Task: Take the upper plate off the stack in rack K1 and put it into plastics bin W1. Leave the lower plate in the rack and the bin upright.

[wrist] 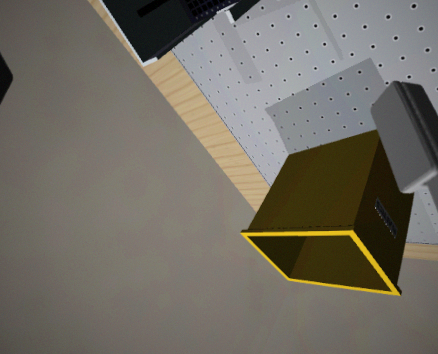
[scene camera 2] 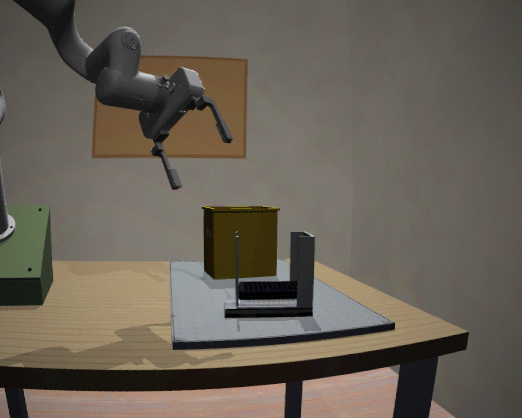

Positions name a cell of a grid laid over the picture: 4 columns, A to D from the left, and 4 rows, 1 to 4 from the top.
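The gripper (scene camera 2: B2) (wrist: B1) shares the scene with a yellow bin, which appears at (scene camera 2: B3) and (wrist: D3). A black well plate (scene camera 2: B3) is there as well.
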